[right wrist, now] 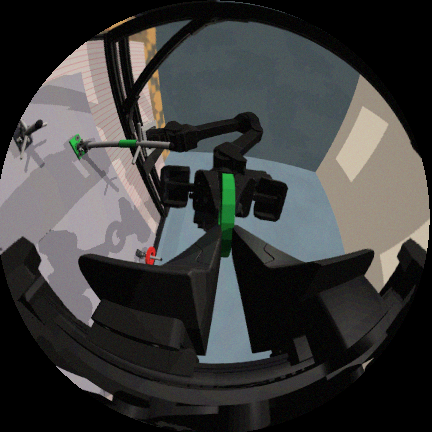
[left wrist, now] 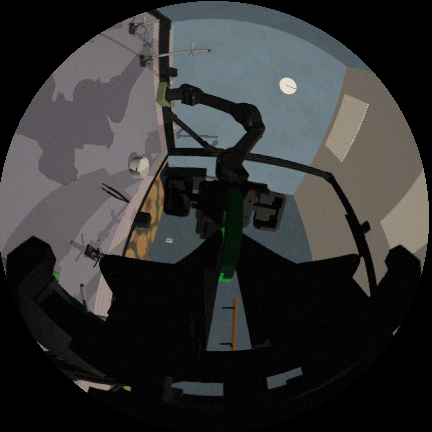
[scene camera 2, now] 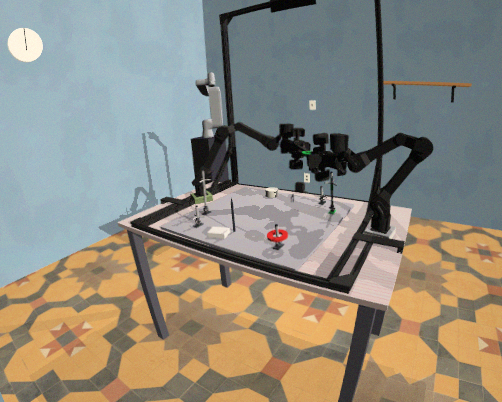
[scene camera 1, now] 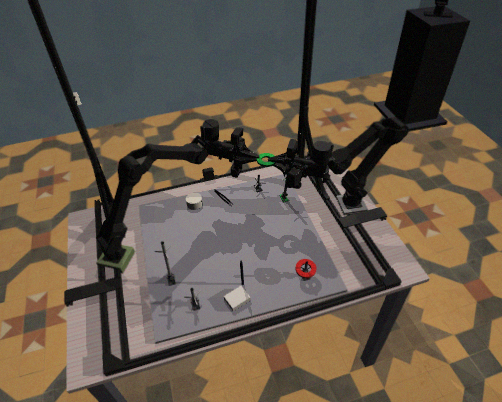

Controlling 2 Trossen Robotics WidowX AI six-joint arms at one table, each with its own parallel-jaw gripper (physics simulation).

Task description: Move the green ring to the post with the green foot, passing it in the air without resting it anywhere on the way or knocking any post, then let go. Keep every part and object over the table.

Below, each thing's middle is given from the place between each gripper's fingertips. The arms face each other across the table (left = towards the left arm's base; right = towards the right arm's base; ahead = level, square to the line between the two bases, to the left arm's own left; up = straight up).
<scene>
I see my right gripper 20 mm to the right of the green ring (right wrist: 226,211) and 10 mm short of it.
The green ring lies right at my left hand.
</scene>
